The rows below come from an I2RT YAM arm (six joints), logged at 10 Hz.
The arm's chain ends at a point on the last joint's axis. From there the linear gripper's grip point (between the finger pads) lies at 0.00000 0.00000 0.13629 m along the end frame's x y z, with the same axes.
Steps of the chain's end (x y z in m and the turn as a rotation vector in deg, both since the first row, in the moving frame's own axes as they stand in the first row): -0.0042, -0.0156, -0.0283, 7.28, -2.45, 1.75; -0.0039, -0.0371, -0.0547, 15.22, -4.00, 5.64; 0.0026, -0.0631, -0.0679, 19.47, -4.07, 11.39; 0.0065, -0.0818, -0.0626, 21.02, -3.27, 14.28; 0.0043, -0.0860, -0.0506, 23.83, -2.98, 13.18; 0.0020, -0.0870, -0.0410, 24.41, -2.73, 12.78; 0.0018, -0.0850, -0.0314, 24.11, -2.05, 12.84; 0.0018, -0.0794, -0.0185, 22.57, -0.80, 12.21; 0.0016, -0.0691, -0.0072, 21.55, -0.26, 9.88; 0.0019, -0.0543, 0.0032, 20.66, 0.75, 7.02
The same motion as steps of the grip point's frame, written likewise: -0.0097, -0.0330, -0.0295, 7.28, -2.45, 1.75; -0.0115, -0.0733, -0.0598, 15.22, -4.00, 5.64; -0.0023, -0.1091, -0.0760, 19.47, -4.07, 11.39; 0.0051, -0.1311, -0.0718, 21.02, -3.27, 14.28; 0.0039, -0.1413, -0.0623, 23.83, -2.98, 13.18; 0.0021, -0.1435, -0.0533, 24.41, -2.73, 12.78; 0.0034, -0.1407, -0.0433, 24.11, -2.05, 12.84; 0.0056, -0.1315, -0.0289, 22.57, -0.80, 12.21; 0.0054, -0.1190, -0.0167, 21.55, -0.26, 9.88; 0.0066, -0.1022, -0.0056, 20.66, 0.75, 7.02
